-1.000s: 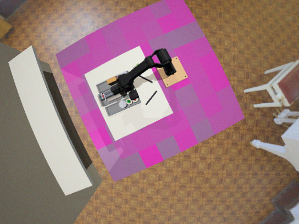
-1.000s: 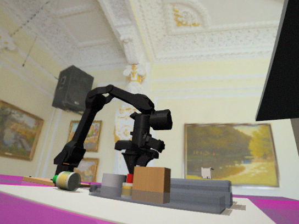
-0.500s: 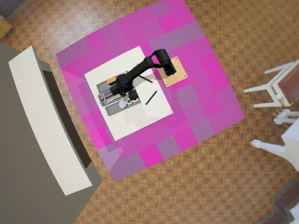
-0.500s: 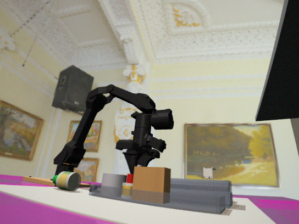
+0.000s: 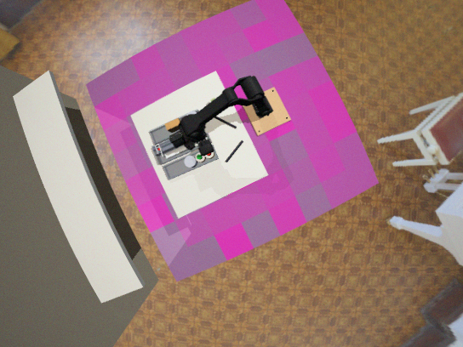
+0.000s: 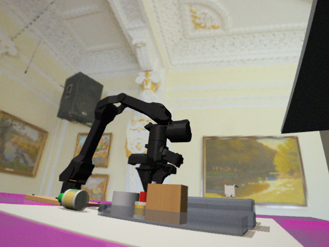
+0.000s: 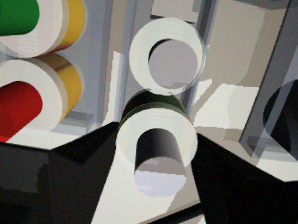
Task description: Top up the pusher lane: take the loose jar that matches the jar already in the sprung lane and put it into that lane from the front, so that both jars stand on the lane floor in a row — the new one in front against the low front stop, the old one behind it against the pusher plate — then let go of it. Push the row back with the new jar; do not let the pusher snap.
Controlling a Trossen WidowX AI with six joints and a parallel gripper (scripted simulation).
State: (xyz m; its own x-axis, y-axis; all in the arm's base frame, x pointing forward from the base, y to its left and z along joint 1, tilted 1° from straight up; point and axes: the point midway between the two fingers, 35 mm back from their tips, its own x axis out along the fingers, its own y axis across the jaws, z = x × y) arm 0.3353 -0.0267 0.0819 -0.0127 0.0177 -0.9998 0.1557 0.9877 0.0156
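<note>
My gripper tip is now 150 mm short of the grey shelf unit, 50 mm to the left of it and 30 mm above it. Round my gripper tip: tan box (100 mm ahead, 140 mm to the right, 20 mm below).
</note>
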